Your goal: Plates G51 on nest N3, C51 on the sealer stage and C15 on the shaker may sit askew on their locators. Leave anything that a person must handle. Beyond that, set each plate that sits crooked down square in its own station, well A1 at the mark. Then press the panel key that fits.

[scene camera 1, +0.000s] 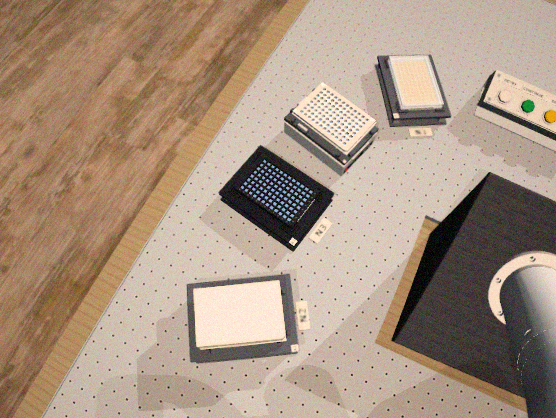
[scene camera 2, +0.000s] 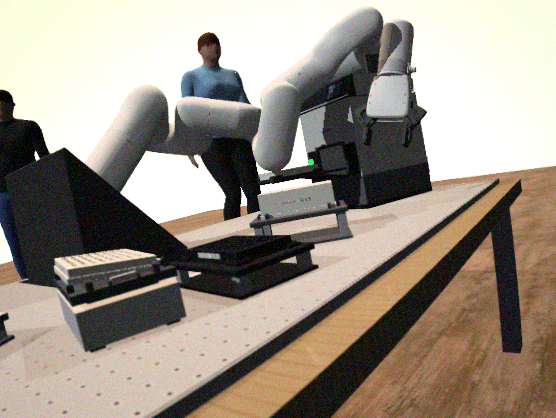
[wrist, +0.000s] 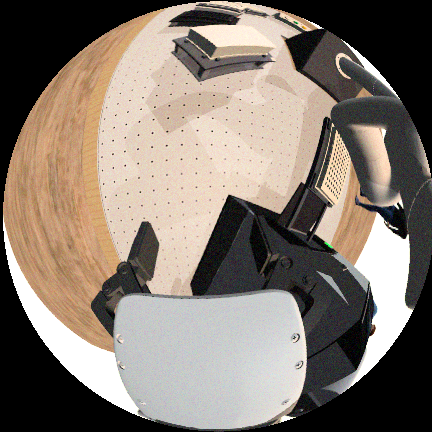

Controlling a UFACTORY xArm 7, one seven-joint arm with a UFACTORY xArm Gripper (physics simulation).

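Black plate G51 (scene camera 1: 277, 190) (scene camera 2: 245, 249) lies on dark nest N3 (scene camera 1: 235, 193); its edges look about parallel to the nest. White plate C15 (scene camera 1: 335, 117) (scene camera 2: 105, 262) is on the shaker (scene camera 1: 312, 146) (scene camera 2: 125, 312); in scene camera 2 it looks slightly tilted over its dark holder. Plate C51 (wrist: 339, 165) is on the sealer stage (wrist: 316, 160) (scene camera 2: 287, 174); its seating cannot be told, and the arm hides much of it in scene camera 2. My gripper (scene camera 2: 387, 142) (wrist: 201, 230) is open and empty, raised in front of the sealer (scene camera 2: 395, 150) (wrist: 220, 250).
A cream plate (scene camera 1: 239, 312) (scene camera 2: 297, 200) (wrist: 230, 41) is on nest N2 (scene camera 1: 191, 325). A clear-rimmed plate (scene camera 1: 416, 82) is on another nest (scene camera 1: 386, 95). The key panel (scene camera 1: 516, 101) has white, green and amber keys. The dark arm base (scene camera 1: 465, 260) stands nearby. Two people (scene camera 2: 212, 82) (scene camera 2: 22, 137) stand behind.
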